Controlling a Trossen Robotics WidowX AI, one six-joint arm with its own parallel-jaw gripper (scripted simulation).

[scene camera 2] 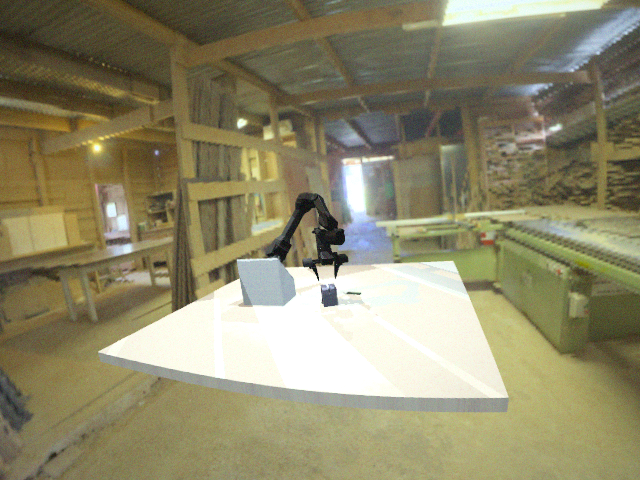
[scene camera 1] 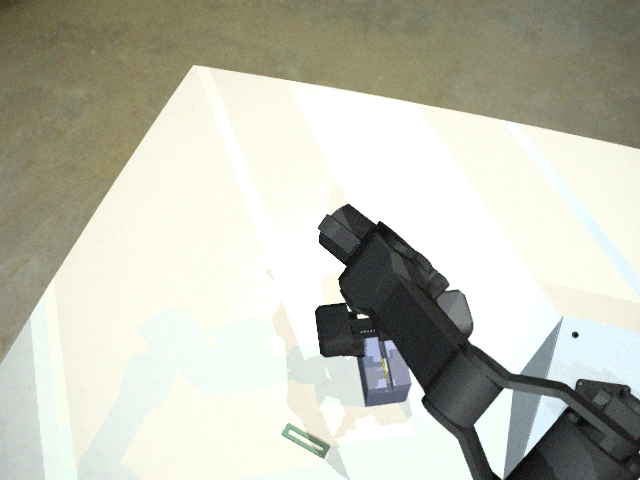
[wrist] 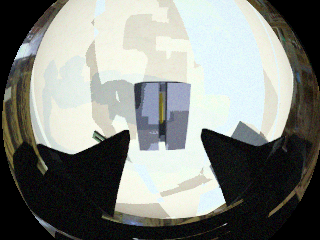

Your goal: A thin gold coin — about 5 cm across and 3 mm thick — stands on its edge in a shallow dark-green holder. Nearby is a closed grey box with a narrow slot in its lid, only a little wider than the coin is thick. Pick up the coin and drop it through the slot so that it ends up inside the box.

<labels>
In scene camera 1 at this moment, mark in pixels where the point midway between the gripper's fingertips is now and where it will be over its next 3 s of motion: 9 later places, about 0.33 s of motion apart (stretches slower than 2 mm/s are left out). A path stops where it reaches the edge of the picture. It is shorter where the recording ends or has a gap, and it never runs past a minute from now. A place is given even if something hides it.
The gripper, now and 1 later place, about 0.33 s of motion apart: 387, 351; 391, 340
</labels>
